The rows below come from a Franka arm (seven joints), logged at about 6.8 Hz.
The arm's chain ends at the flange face. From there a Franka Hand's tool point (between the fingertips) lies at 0.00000 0.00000 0.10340 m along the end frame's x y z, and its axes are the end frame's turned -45 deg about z.
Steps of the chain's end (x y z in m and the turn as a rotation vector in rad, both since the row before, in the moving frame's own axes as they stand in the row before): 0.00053 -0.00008 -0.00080 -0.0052 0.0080 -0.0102; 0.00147 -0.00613 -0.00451 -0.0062 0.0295 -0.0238; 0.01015 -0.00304 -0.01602 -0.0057 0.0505 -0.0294; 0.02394 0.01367 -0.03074 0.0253 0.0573 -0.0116; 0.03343 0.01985 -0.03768 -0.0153 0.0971 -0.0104; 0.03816 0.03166 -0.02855 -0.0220 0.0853 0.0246; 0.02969 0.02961 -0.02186 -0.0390 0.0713 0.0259; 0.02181 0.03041 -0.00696 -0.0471 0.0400 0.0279; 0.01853 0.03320 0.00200 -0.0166 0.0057 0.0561
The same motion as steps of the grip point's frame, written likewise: 0.00064 0.00128 -0.00080 -0.0093 0.0020 -0.0102; 0.00711 -0.00071 -0.00456 -0.0252 0.0165 -0.0238; 0.01266 0.00909 -0.01615 -0.0397 0.0317 -0.0294; 0.01331 0.02890 -0.03094 -0.0226 0.0584 -0.0116; 0.01562 0.04585 -0.03818 -0.0795 0.0578 -0.0104; 0.00912 0.05726 -0.02895 -0.0759 0.0448 0.0246; 0.00231 0.05002 -0.02220 -0.0780 0.0228 0.0259; -0.00669 0.04328 -0.00716 -0.0616 -0.0050 0.0279; -0.01122 0.03819 0.00198 -0.0158 -0.0077 0.0561
